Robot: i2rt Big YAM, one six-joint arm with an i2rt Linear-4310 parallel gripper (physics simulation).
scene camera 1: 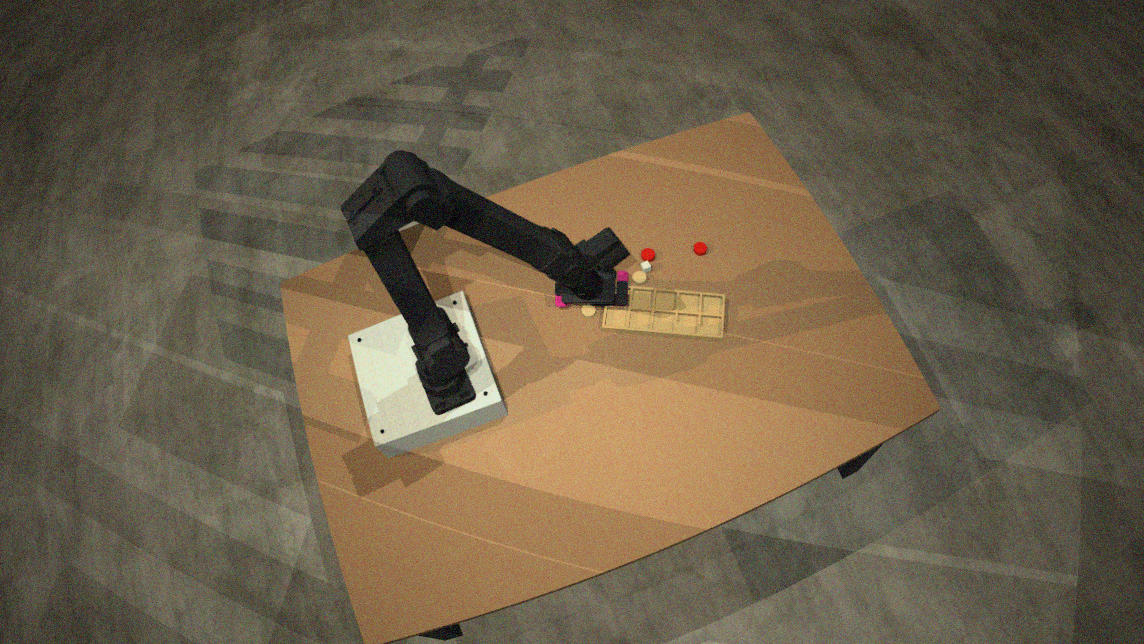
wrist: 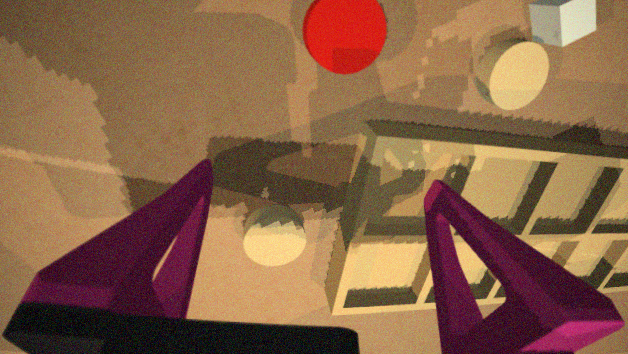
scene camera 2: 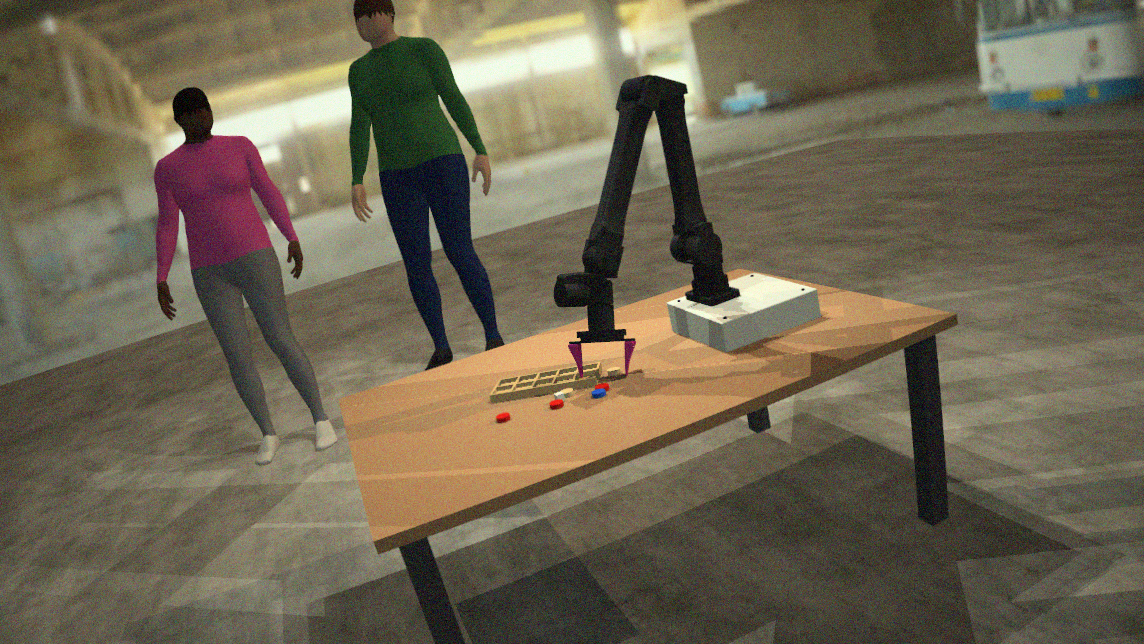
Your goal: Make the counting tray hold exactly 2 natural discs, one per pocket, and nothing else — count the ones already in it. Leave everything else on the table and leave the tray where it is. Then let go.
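The counting tray lies flat; no disc shows in the pockets I can see, though the fingers and arm hide some parts. One natural disc lies on the table just off the tray's near end, on the base side. Another natural disc lies beside the tray's long side. My gripper is wide open and empty, low above the tray's end and the first disc. In the wrist view its right finger overlaps the tray and its left is past that disc.
A red disc and a blue disc lie close together near the gripper. A white cube sits by the second natural disc, near another red disc. A further red disc lies farther out.
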